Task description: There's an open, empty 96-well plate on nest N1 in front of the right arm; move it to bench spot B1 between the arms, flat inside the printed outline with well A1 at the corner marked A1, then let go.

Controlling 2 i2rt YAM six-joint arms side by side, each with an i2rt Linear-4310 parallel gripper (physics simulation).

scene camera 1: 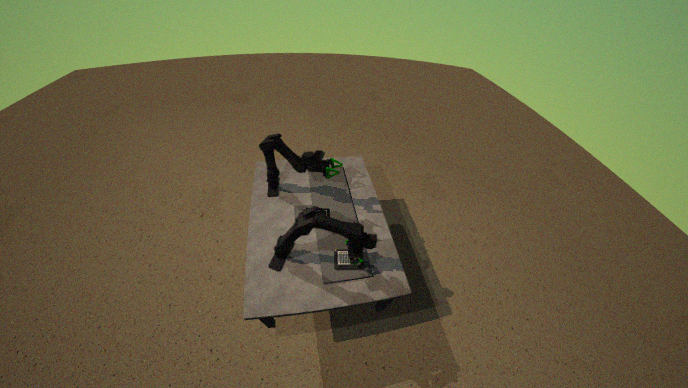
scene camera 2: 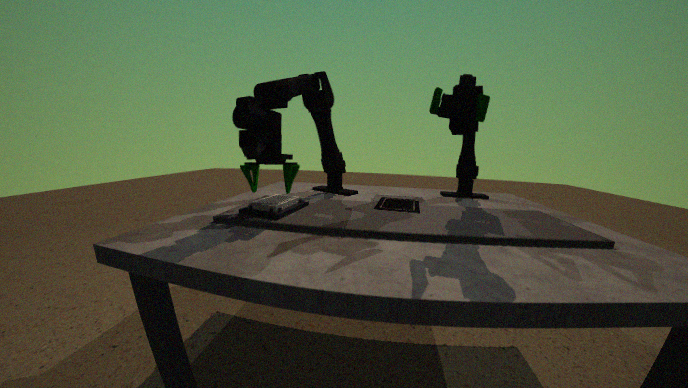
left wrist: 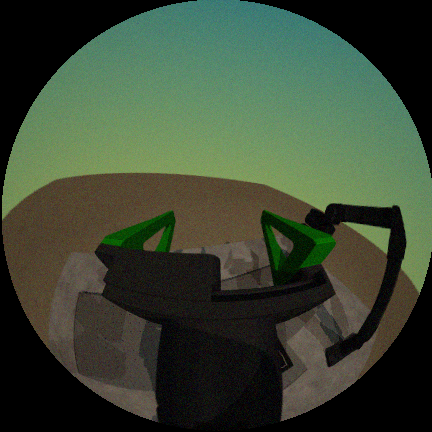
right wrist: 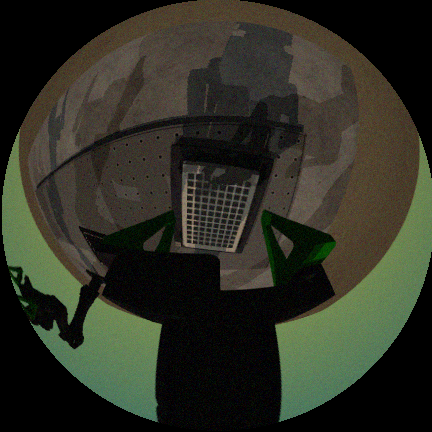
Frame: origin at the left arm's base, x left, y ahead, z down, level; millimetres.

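Seen in the pictures: left gripper, fingertip midpoint: (scene camera 1: 341, 168) (scene camera 2: 457, 92) (left wrist: 217, 214); right gripper, fingertip midpoint: (scene camera 1: 352, 256) (scene camera 2: 270, 193) (right wrist: 217, 214); left arm's base, origin of the base link: (scene camera 1: 273, 186) (scene camera 2: 464, 196) (right wrist: 98, 277); right arm's base, origin of the base link: (scene camera 1: 281, 254) (scene camera 2: 334, 191).
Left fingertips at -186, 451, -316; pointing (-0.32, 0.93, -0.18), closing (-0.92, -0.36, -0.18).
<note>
Offsets run from my left fingertips to a thing's top centre, as dx, dy, dz. "*": to the spot under its first point. Level surfaces: height alone.
The pale 96-well plate {-442, +6, +278} (scene camera 1: 343, 257) (scene camera 2: 274, 202) (right wrist: 217, 210) lies flat in the dark nest N1 {-442, +6, +282} (scene camera 2: 270, 215) (right wrist: 176, 165). My right gripper (scene camera 1: 354, 252) (scene camera 2: 271, 192) (right wrist: 217, 214) is open and points down, its fingertips a little above the plate, one towards each long side in the right wrist view. The dark pad of spot B1 {* -92, -78, +302} (scene camera 1: 327, 212) (scene camera 2: 398, 205) is empty, with a thin light outline; part of it shows in the left wrist view. Its A1 mark is too small to read. My left gripper (scene camera 1: 340, 168) (scene camera 2: 459, 104) (left wrist: 217, 214) is open and empty, raised high above the table.
A thin perforated board {dz +303} (scene camera 2: 345, 222) (right wrist: 120, 172) with a raised dark edge runs along the table {dz +316} (scene camera 1: 280, 295) (scene camera 2: 350, 280) under N1. In scene camera 1 the right arm (scene camera 1: 332, 222) arches over the board and partly hides B1. Arm shadows cross the table.
</note>
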